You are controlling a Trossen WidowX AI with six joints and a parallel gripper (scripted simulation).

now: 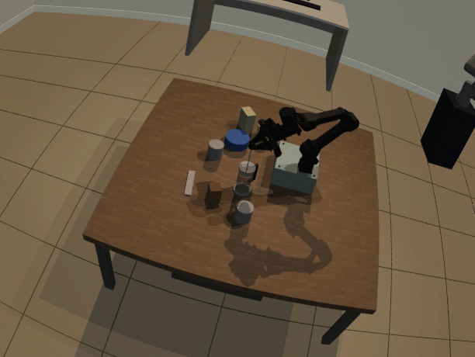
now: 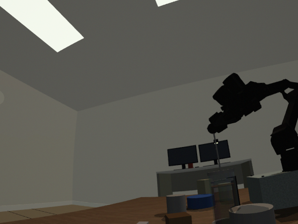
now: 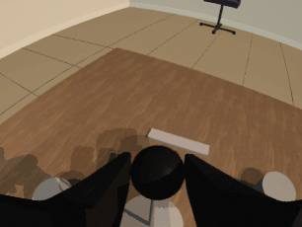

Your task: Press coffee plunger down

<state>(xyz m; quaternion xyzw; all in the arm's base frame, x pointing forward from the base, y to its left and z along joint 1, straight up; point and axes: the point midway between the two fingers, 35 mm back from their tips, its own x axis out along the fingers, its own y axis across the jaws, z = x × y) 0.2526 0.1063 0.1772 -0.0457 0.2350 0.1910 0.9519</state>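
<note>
The glass coffee press is 2 cm behind my gripper tip, 2 cm to the right of it and 13 cm below it. Round my gripper tip: brown cube: 11 cm ahead, 6 cm to the left, 24 cm below; blue round block: 5 cm ahead, 31 cm to the right, 24 cm below; pale flat bar: 22 cm ahead, 2 cm to the left, 26 cm below.
</note>
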